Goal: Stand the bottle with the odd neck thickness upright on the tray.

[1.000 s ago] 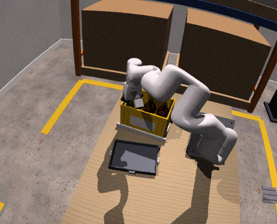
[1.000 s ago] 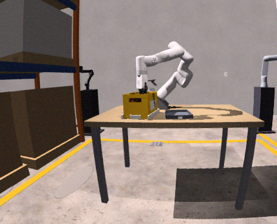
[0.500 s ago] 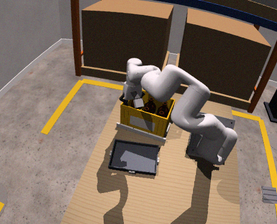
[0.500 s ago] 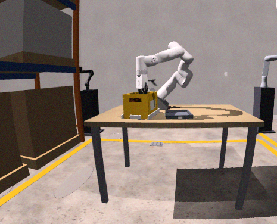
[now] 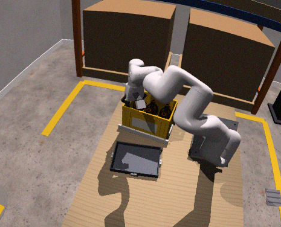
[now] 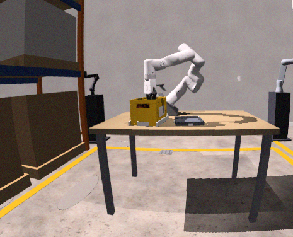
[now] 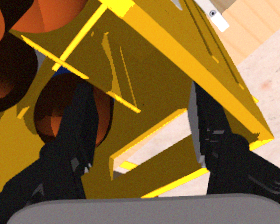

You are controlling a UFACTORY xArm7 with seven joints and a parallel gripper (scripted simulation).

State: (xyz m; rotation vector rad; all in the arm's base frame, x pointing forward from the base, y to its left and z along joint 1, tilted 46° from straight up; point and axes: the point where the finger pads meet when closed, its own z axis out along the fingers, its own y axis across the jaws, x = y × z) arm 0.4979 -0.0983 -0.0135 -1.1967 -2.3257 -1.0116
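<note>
Right now my hand is 9 cm past the yellow crate, 7 cm above it and 3 cm to the left of it. Also, from my hand: dark grey tray 25 cm to the left, 15 cm below, 8 cm behind.
</note>
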